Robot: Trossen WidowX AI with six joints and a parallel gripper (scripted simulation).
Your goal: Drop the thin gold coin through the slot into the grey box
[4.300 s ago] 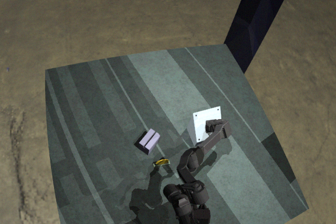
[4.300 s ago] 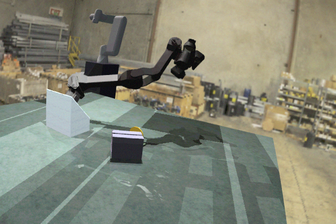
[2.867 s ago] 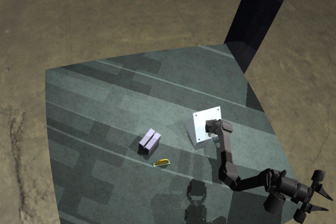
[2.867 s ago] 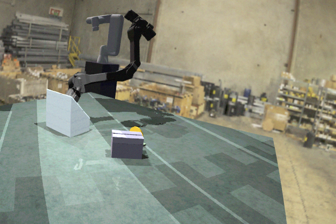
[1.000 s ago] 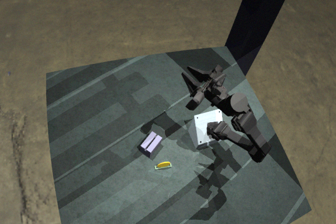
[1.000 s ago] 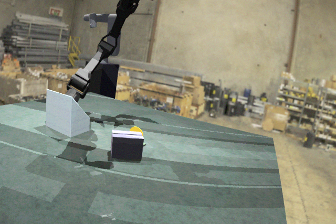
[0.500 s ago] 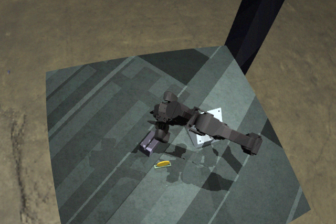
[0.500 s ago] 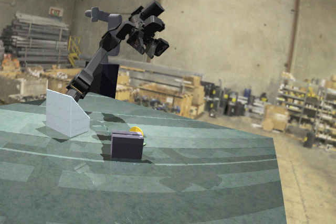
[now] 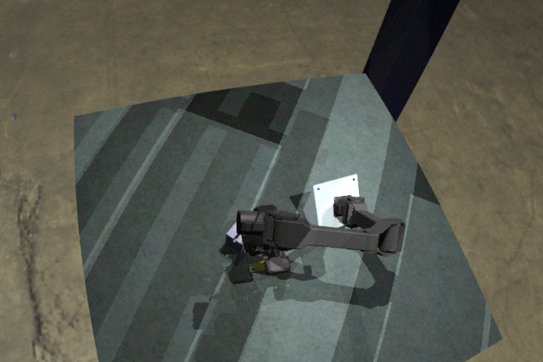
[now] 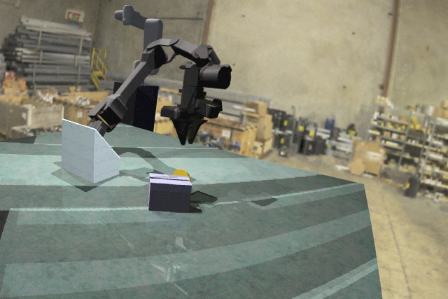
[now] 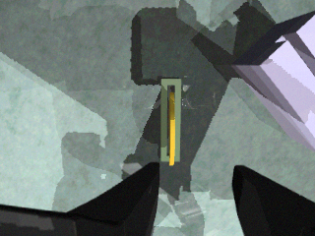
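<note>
The gold coin is 10 mm behind my gripper tip, 10 mm to the left of it and 110 mm below it.
</note>
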